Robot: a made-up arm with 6 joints.
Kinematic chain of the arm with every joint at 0, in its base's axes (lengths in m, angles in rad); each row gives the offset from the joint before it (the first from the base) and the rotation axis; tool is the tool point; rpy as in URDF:
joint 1: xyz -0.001 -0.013 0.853 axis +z
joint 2: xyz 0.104 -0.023 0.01 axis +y
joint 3: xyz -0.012 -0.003 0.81 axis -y
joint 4: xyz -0.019 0 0.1 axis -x
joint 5: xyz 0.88 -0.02 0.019 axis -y
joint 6: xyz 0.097 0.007 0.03 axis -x
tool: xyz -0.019 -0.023 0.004 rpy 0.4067 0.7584 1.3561
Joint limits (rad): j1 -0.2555..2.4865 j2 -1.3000..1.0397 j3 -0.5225..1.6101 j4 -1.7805..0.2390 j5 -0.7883..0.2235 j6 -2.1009..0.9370
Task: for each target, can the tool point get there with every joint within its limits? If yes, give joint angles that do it. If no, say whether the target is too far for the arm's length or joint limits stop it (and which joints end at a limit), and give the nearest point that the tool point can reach.
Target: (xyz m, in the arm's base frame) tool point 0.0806 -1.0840 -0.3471
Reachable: no: joint limits stop it (at a limit: joint 1, joint 2, joint 3, joint 4, joint 5, joint 6) | nearest point 0.8079 -0.3330 0.3584 | short by 1.261 m
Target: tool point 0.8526 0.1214 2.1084
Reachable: yes | joints 0.2307 -0.0949 0.2761 -0.3826 -0.4859 0.2428
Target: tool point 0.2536 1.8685 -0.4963
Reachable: no: too far | nearest point 0.1738 1.2789 0.4647 | short by 1.130 m
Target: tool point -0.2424 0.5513 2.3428
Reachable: yes | joints 2.0733 -0.1641 0.5424 0.0099 -0.5393 -0.6022
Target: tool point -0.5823 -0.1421 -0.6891
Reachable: no: joint limits stop it (at a limit: joint 1, joint 2, joint 3, joint 4, joint 5) | nearest point -0.6859 0.5318 0.3366 | short by 1.232 m
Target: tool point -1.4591 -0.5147 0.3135
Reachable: no: joint limits stop it (at a limit: joint 2, joint 3, joint 4, joint 5, joint 6) | nearest point -1.5370 -0.5415 1.0965 | short by 0.787 m
